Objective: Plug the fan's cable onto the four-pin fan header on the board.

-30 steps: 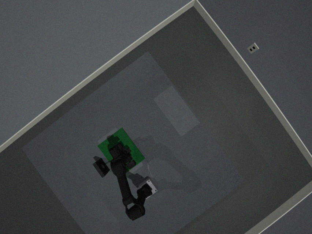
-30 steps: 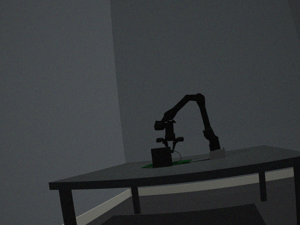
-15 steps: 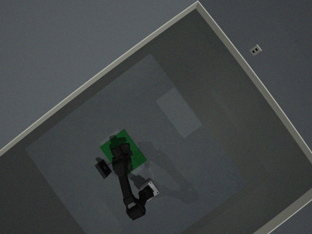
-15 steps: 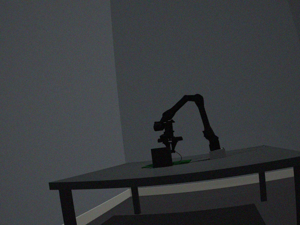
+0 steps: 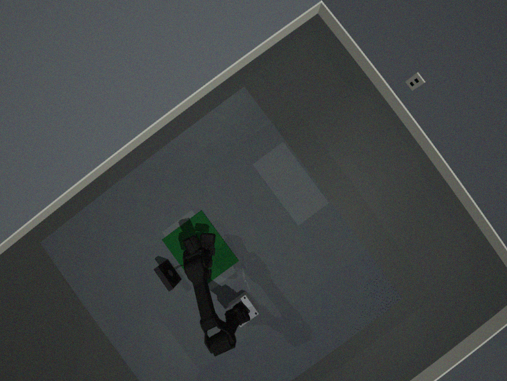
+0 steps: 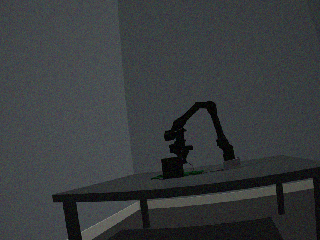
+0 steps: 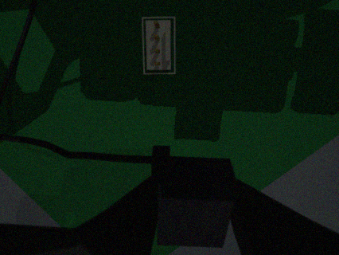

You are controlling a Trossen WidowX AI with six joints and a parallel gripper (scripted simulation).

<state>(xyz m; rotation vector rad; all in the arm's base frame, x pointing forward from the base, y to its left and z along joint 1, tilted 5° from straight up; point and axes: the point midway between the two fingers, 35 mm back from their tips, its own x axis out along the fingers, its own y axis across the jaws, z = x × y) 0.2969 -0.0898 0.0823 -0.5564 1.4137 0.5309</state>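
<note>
Now: the green board 3 cm ahead of my gripper tip, 5 cm to the left of it and 9 cm below it. Also, from my gripper tip: dark plug 1 cm behind, 1 cm to the right; then black fan 5 cm ahead, 21 cm to the left, 2 cm below.
</note>
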